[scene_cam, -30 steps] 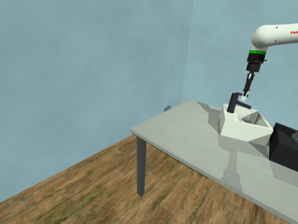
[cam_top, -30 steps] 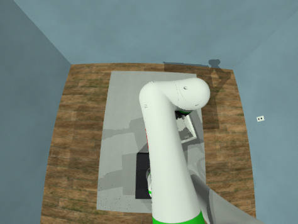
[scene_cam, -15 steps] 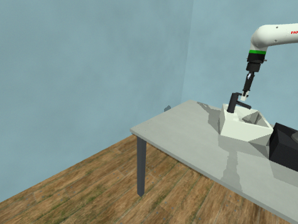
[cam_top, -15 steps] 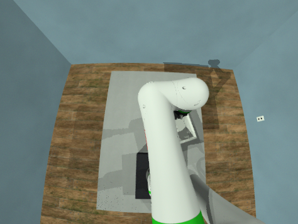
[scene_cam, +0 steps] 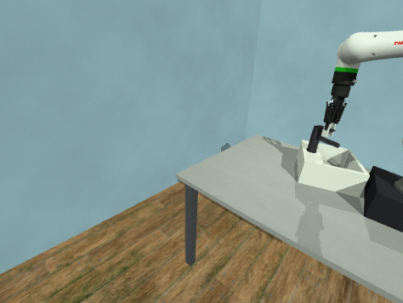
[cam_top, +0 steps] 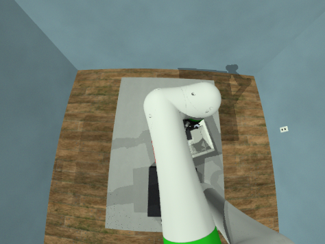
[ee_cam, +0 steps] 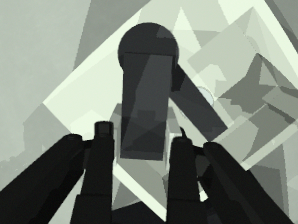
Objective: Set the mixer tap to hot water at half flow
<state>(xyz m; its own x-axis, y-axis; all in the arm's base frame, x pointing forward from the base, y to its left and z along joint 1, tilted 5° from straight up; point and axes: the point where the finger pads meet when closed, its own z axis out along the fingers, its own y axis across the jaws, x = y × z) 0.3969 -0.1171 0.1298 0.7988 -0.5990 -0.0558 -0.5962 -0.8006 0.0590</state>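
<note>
Right now the lever is 2 cm ahead of my hand and 1 cm to the right of it. Round my hand: white basin 7 cm behind, 5 cm to the right, 23 cm below.
</note>
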